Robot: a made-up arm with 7 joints. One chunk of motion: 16 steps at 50 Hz.
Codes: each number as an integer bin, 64 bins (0 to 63) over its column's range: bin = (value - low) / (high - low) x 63, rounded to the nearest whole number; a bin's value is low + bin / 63 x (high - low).
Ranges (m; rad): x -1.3..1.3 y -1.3..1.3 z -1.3..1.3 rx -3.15..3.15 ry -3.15..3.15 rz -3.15..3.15
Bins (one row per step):
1: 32 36 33 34 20 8
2: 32 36 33 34 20 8
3: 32 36 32 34 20 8
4: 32 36 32 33 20 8
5: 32 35 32 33 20 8
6: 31 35 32 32 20 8
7: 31 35 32 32 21 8
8: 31 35 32 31 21 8
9: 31 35 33 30 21 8
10: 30 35 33 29 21 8
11: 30 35 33 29 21 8
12: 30 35 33 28 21 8
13: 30 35 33 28 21 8
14: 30 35 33 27 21 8
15: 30 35 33 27 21 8
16: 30 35 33 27 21 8
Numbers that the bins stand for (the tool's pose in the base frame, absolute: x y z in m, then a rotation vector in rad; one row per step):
1: 0.0206 0.1857 0.0619 0.2500 -1.1500 -2.3500
2: 0.0206 0.1857 0.0619 0.2500 -1.1500 -2.3500
3: 0.0206 0.1857 0.0206 0.2500 -1.1500 -2.3500
4: 0.0206 0.1857 0.0206 0.1500 -1.1500 -2.3500
5: 0.0206 0.1444 0.0206 0.1500 -1.1500 -2.3500
6: -0.0206 0.1444 0.0206 0.0500 -1.1500 -2.3500
7: -0.0206 0.1444 0.0206 0.0500 -1.0500 -2.3500
8: -0.0206 0.1444 0.0206 -0.0500 -1.0500 -2.3500
9: -0.0206 0.1444 0.0619 -0.1500 -1.0500 -2.3500
10: -0.0619 0.1444 0.0619 -0.2500 -1.0500 -2.3500
11: -0.0619 0.1444 0.0619 -0.2500 -1.0500 -2.3500
12: -0.0619 0.1444 0.0619 -0.3500 -1.0500 -2.3500
13: -0.0619 0.1444 0.0619 -0.3500 -1.0500 -2.3500
14: -0.0619 0.1444 0.0619 -0.4500 -1.0500 -2.3500
15: -0.0619 0.1444 0.0619 -0.4500 -1.0500 -2.3500
16: -0.0619 0.1444 0.0619 -0.4500 -1.0500 -2.3500

